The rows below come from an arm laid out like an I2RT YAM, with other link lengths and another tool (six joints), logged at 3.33 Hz.
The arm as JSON. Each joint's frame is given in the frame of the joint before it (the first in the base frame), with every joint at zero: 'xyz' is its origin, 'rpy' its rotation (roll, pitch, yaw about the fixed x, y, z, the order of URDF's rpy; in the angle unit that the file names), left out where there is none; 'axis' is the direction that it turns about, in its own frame. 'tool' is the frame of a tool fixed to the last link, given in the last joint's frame.
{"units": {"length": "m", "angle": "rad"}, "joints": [
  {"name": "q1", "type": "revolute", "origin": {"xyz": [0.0, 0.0, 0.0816], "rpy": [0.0, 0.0, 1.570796]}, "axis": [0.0, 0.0, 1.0]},
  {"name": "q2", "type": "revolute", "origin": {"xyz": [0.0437, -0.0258, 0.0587], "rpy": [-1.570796, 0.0, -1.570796]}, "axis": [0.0, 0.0, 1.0]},
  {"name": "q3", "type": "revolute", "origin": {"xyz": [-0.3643, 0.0, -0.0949], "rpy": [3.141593, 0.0, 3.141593]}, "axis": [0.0, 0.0, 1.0]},
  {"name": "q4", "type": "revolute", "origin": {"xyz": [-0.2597, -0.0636, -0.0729], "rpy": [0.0, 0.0, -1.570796]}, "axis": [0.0, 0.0, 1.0]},
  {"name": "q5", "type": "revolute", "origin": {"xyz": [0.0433, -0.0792, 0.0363], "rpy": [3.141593, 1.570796, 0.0]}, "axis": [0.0, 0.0, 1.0]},
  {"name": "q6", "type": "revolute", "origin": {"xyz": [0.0, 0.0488, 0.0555], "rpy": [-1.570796, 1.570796, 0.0]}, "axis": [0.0, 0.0, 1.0]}
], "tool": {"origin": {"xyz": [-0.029, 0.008, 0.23], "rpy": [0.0, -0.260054, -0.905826]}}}
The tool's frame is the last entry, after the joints.
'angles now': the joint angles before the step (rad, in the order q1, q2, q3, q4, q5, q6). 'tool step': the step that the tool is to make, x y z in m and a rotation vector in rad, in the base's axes. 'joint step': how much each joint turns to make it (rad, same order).
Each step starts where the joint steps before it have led.
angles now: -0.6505 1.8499 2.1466 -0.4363 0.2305 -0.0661
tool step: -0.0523 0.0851 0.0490 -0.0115 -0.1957 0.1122
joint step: 0.0017 -0.3258 -0.3857 0.2054 -0.1175 0.1029
